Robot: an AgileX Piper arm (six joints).
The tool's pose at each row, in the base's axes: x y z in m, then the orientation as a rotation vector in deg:
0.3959 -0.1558 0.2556 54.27 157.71 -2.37
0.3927 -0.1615 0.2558 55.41 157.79 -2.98
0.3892 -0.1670 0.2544 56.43 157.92 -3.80
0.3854 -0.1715 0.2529 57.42 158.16 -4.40
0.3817 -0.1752 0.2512 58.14 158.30 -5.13
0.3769 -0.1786 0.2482 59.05 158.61 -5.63
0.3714 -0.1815 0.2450 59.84 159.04 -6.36
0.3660 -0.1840 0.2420 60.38 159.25 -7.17
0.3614 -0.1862 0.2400 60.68 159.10 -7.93
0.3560 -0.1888 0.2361 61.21 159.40 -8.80
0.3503 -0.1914 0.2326 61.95 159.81 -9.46
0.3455 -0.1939 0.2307 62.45 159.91 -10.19
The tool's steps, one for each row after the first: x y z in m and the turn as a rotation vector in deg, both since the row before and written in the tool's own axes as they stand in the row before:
-0.0010 -0.0065 -0.0003 0.62 0.28 0.66
-0.0004 -0.0065 0.0013 0.74 0.26 0.55
0.0004 -0.0059 0.0013 0.63 0.40 0.52
0.0008 -0.0052 0.0015 0.64 0.20 0.36
0.0020 -0.0057 0.0026 0.57 0.47 0.45
0.0028 -0.0058 0.0027 0.73 0.49 0.33
0.0029 -0.0054 0.0025 0.67 0.20 0.23
0.0023 -0.0047 0.0017 0.49 -0.18 0.18
0.0030 -0.0054 0.0035 0.73 0.28 0.19
0.0031 -0.0056 0.0032 0.66 0.49 0.29
0.0022 -0.0050 0.0018 0.58 0.13 0.23

